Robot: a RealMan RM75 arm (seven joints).
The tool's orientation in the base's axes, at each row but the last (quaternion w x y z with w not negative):
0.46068 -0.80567 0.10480 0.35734
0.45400 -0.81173 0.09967 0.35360
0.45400 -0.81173 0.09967 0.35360
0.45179 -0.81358 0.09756 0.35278
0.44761 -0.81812 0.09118 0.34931
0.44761 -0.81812 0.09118 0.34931
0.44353 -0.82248 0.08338 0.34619
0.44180 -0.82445 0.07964 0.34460
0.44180 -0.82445 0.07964 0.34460
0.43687 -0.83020 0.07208 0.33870
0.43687 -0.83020 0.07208 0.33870
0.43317 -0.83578 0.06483 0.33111
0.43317 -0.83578 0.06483 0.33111
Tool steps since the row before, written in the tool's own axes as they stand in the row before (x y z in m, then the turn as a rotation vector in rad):
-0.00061 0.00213 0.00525 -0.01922 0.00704 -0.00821
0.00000 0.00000 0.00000 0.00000 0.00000 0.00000
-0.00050 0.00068 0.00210 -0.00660 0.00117 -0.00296
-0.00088 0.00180 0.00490 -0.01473 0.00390 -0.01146
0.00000 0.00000 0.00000 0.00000 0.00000 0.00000
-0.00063 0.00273 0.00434 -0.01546 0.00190 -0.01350
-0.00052 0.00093 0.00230 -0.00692 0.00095 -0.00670
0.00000 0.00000 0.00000 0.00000 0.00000 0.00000
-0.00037 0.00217 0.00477 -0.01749 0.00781 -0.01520
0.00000 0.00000 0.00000 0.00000 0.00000 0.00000
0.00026 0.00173 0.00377 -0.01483 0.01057 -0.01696
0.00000 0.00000 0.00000 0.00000 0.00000 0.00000
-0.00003 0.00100 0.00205 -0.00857 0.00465 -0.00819
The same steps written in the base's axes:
-0.00402 0.00301 -0.00269 -0.01346 -0.01369 0.01085
0.00000 0.00000 0.00000 0.00000 0.00000 0.00000
-0.00171 0.00123 -0.00083 -0.00395 -0.00411 0.00461
-0.00388 0.00277 -0.00230 -0.00708 -0.01380 0.01108
0.00000 0.00000 0.00000 0.00000 0.00000 0.00000
-0.00385 0.00176 -0.00296 -0.00569 -0.01438 0.01362
-0.00194 0.00117 -0.00113 -0.00227 -0.00701 0.00627
0.00000 0.00000 0.00000 0.00000 0.00000 0.00000
-0.00360 0.00238 -0.00300 -0.00895 -0.01960 0.01156
0.00000 0.00000 0.00000 0.00000 0.00000 0.00000
-0.00240 0.00191 -0.00280 -0.00720 -0.02217 0.00872
0.00000 0.00000 0.00000 0.00000 0.00000 0.00000
-0.00144 0.00095 -0.00149 -0.00438 -0.01068 0.00538

